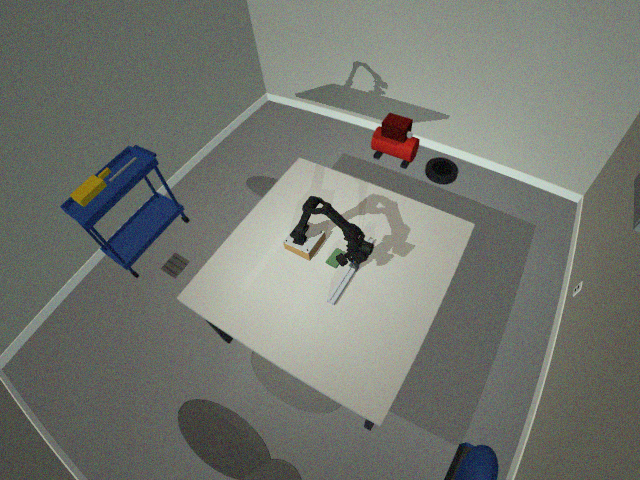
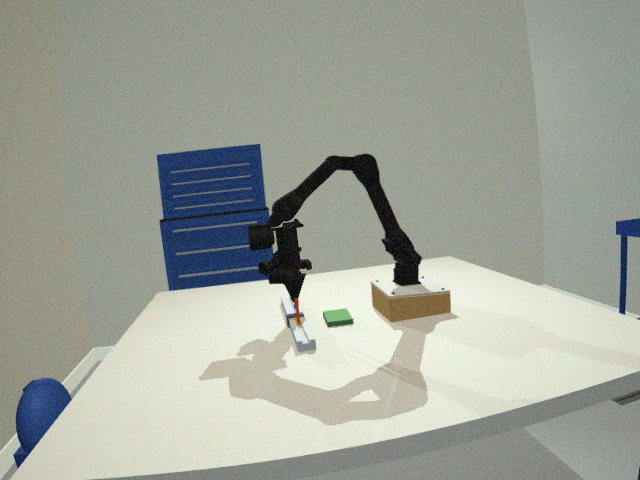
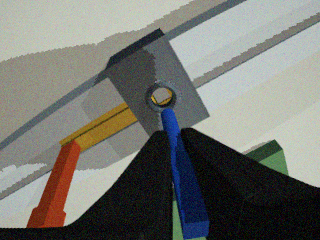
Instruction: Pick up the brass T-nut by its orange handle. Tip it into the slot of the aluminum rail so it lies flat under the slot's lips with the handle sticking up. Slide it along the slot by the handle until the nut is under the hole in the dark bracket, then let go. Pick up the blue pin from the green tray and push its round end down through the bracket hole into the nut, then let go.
Labels:
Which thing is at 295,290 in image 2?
My gripper.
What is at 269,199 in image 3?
My gripper.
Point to a brass T-nut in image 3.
50,211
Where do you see an aluminum rail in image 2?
304,340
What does my gripper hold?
A blue pin.

